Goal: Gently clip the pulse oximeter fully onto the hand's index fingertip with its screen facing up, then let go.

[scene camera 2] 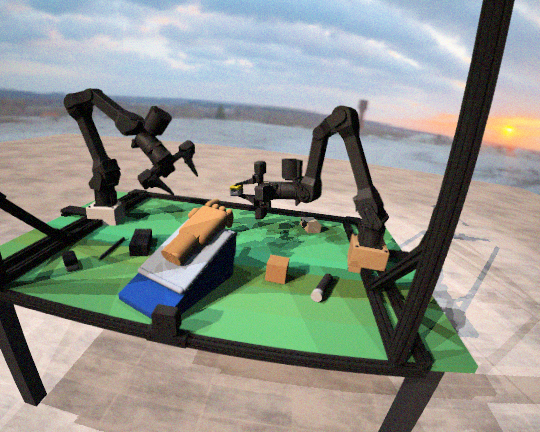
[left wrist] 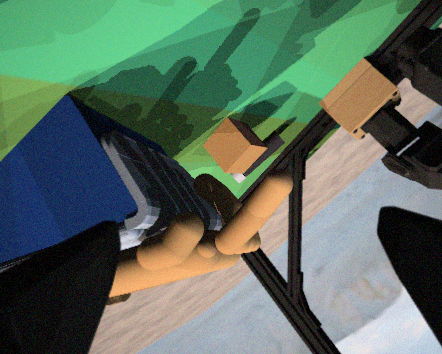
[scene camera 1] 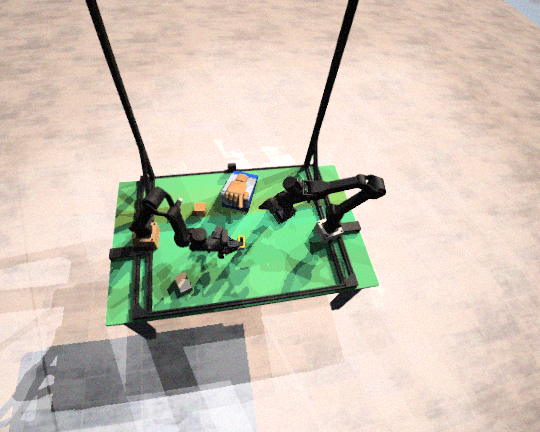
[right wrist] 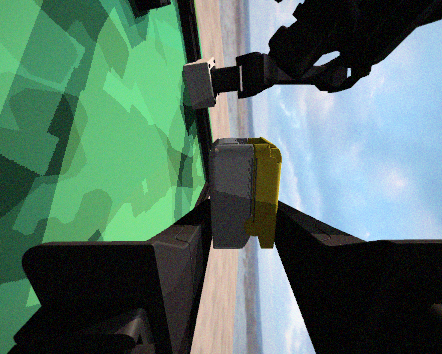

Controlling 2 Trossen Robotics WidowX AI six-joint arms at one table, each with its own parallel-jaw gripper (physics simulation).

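Pixels of known places: left gripper, fingertip midpoint: point(scene camera 2: 185, 185) point(left wrist: 249, 227) point(scene camera 1: 263, 205); right gripper, fingertip midpoint: point(scene camera 2: 235, 189) point(scene camera 1: 242, 245) point(right wrist: 240, 205); left arm's base, origin of the base link: point(scene camera 2: 105, 203) point(scene camera 1: 330, 226) point(right wrist: 214, 81); right arm's base, origin of the base link: point(scene camera 2: 369, 243) point(left wrist: 377, 116) point(scene camera 1: 144, 231).
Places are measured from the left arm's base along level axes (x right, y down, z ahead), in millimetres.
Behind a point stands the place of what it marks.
Observation:
The tan hand point(scene camera 1: 239, 186) @[y -87, x 311, z 362 mm] point(scene camera 2: 202, 227) @[y -79, x 342, z 376 mm] point(left wrist: 175, 275) @[y -94, x 279, z 356 mm] rests on a blue wedge point(scene camera 2: 150, 295) @[y 29, x 459, z 280 mm] point(left wrist: 55, 190) @[y 1, x 283, z 312 mm] with a pale pad. One finger point(left wrist: 257, 212) extends past the others. The pulse oximeter point(scene camera 1: 242, 242) point(scene camera 2: 236, 190) @[y -87, x 43, z 454 mm] point(right wrist: 232, 195) @[y -79, x 36, z 468 mm], yellow on one side and grey on the other, is apart from the hand, above the table. In scene camera 2 its yellow side is up; its screen does not show. My right gripper point(scene camera 1: 239, 243) @[y -81, x 12, z 452 mm] point(right wrist: 240, 205) @[y -81, x 12, z 452 mm] is shut on the oximeter. My left gripper point(scene camera 1: 271, 213) point(scene camera 2: 184, 184) @[y -123, x 150, z 307 mm] point(left wrist: 249, 227) @[y -123, x 150, z 307 mm] is open and empty, in the air beside the hand.
An orange cube point(scene camera 1: 199, 209) @[y 9, x 309, z 570 mm] point(scene camera 2: 277, 269) @[y 20, x 349, z 560 mm] point(left wrist: 235, 145) @[y 24, x 308, z 543 mm] and a dark cylinder point(scene camera 2: 325, 283) @[y 34, x 386, z 675 mm] lie beside the wedge. A grey-brown block point(scene camera 1: 183, 283) @[y 29, x -24, z 736 mm] point(scene camera 2: 313, 226) @[y 34, x 24, z 736 mm] lies farther off. A black box point(scene camera 2: 141, 242) @[y 25, x 229, z 195 mm], a thin dark stick point(scene camera 2: 112, 248) @[y 53, x 222, z 106 mm] and a small black block point(scene camera 2: 71, 260) @[y 29, x 341, z 49 mm] lie left of the wedge in scene camera 2.

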